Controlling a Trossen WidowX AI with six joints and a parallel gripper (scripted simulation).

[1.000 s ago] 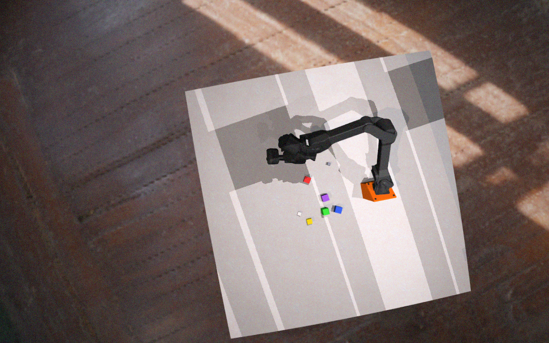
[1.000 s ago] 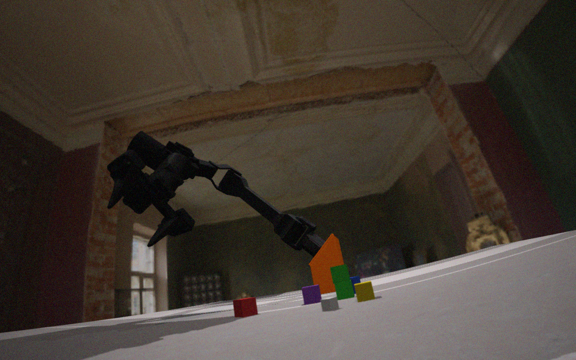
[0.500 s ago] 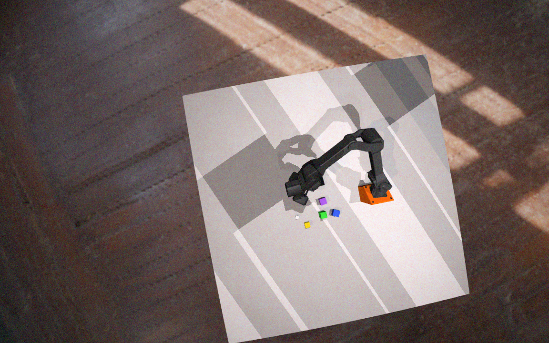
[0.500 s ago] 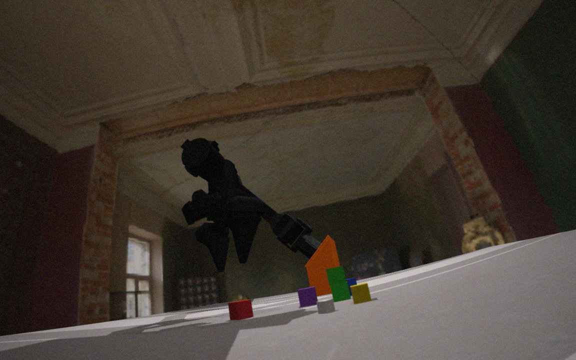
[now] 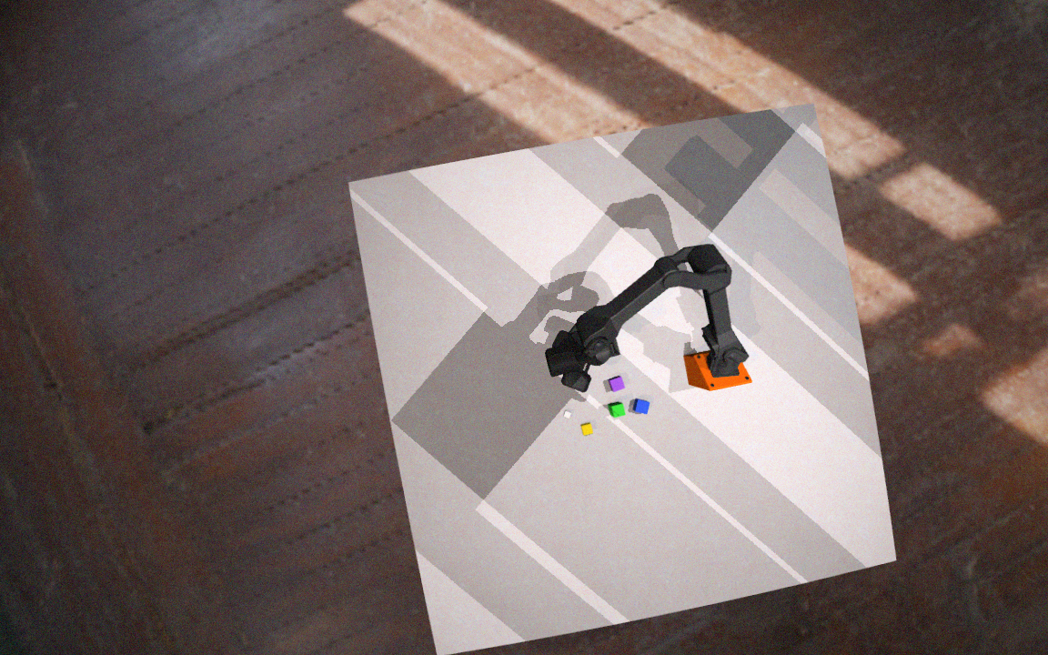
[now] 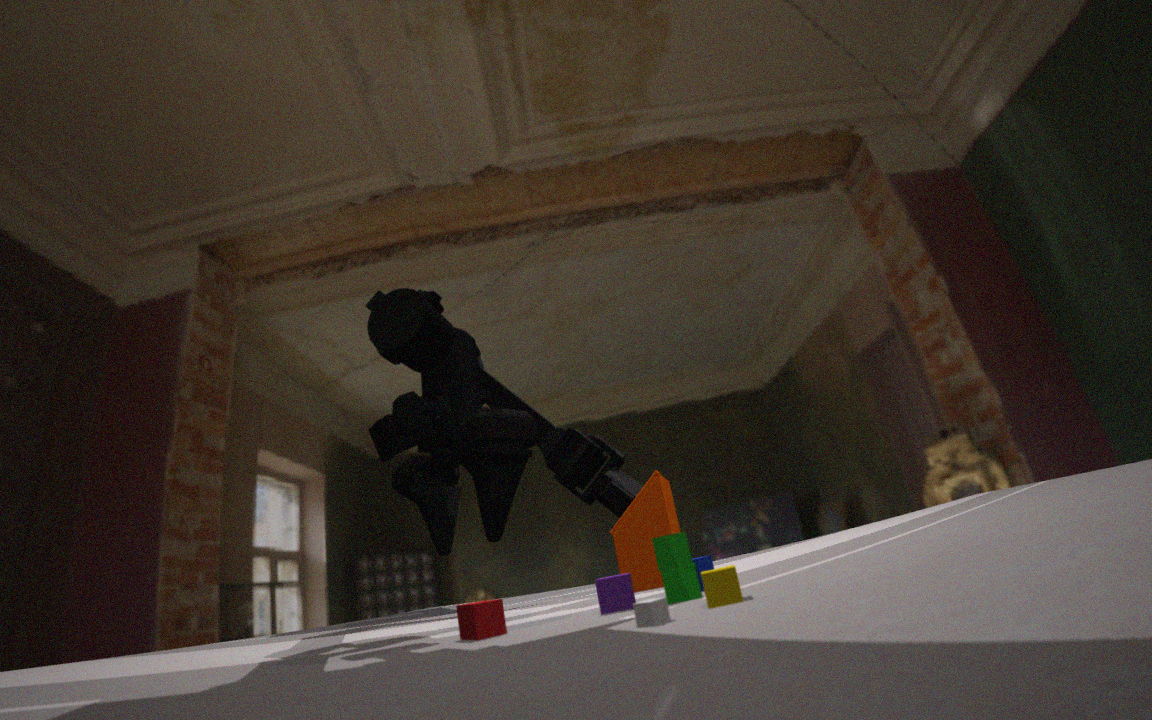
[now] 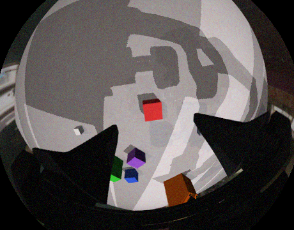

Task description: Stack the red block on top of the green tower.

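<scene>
The red block is 60 mm below my gripper tip and 10 mm behind it. Also, from my gripper tip: purple block 100 mm to the left, 90 mm behind, 60 mm below; yellow block 210 mm to the left, 60 mm below; blue block 160 mm to the left, 150 mm behind, 60 mm below.
</scene>
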